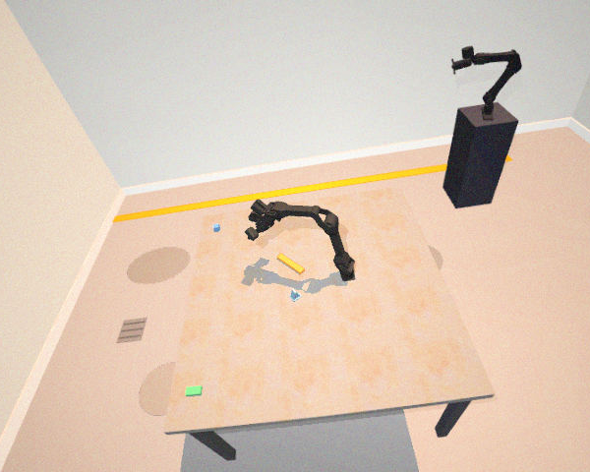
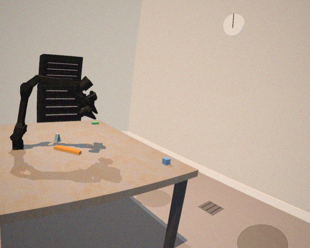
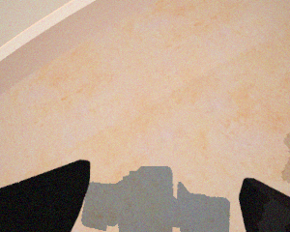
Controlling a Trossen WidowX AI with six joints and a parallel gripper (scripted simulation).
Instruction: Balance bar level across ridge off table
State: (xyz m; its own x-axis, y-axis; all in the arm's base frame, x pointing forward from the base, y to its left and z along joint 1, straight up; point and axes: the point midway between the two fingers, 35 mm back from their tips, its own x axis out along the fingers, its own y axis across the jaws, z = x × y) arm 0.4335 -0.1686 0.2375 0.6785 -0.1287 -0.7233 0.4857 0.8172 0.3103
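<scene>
My gripper tip is 170 mm past the orange bar, 40 mm to the right of it and 200 mm above it. The rest, counted from my gripper tip: flat green block (280 mm ahead, 670 mm to the left, 200 mm below); then blue cube (280 mm ahead, 330 mm to the right, 200 mm below).
</scene>
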